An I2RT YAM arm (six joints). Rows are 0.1 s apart.
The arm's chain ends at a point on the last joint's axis. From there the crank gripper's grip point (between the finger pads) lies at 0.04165 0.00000 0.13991 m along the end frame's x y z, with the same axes.
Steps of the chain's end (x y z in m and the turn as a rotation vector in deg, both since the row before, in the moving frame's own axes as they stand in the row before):
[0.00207 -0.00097 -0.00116 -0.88 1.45 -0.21]
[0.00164 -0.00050 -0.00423 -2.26 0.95 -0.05]
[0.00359 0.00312 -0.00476 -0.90 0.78 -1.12]
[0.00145 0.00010 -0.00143 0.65 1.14 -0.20]
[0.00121 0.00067 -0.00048 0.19 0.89 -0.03]
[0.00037 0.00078 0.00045 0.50 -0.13 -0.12]
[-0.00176 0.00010 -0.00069 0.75 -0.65 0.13]
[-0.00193 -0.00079 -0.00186 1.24 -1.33 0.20]
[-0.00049 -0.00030 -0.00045 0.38 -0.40 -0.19]
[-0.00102 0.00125 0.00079 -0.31 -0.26 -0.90]
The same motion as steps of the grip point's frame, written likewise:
[0.00560 0.00101 -0.00227 -0.88 1.45 -0.21]
[0.00396 0.00497 -0.00505 -2.26 0.95 -0.05]
[0.00550 0.00448 -0.00535 -0.90 0.78 -1.12]
[0.00422 -0.00163 -0.00230 0.65 1.14 -0.20]
[0.00338 0.00018 -0.00114 0.19 0.89 -0.03]
[0.00005 -0.00053 0.00054 0.50 -0.13 -0.12]
[-0.00335 -0.00164 -0.00024 0.75 -0.65 0.13]
[-0.00518 -0.00369 -0.00096 1.24 -1.33 0.20]
[-0.00147 -0.00137 -0.00017 0.38 -0.40 -0.19]
[-0.00165 0.00136 0.00098 -0.31 -0.26 -0.90]

